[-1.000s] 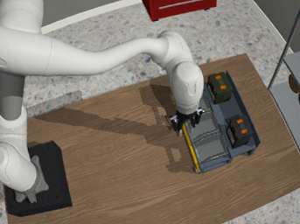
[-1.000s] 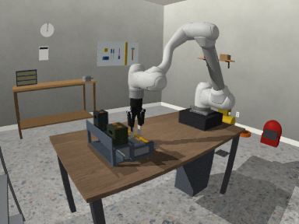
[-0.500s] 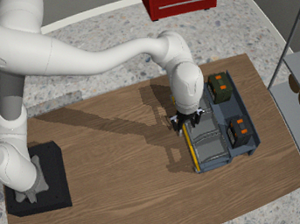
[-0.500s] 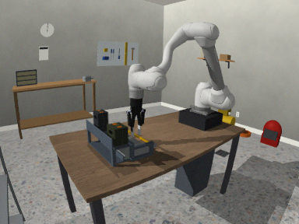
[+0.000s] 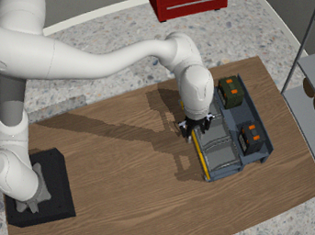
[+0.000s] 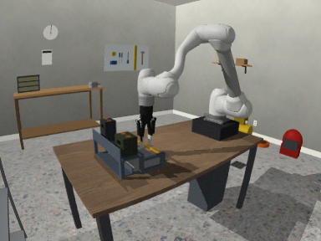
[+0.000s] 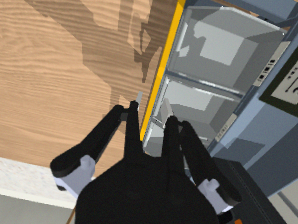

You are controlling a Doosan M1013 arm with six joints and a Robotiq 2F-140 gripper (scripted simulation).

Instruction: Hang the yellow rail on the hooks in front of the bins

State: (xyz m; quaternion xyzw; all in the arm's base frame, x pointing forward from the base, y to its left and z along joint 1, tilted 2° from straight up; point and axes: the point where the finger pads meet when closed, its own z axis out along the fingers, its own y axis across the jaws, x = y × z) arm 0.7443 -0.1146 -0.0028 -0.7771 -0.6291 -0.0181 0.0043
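Right now the yellow rail is 3 cm below my hand.
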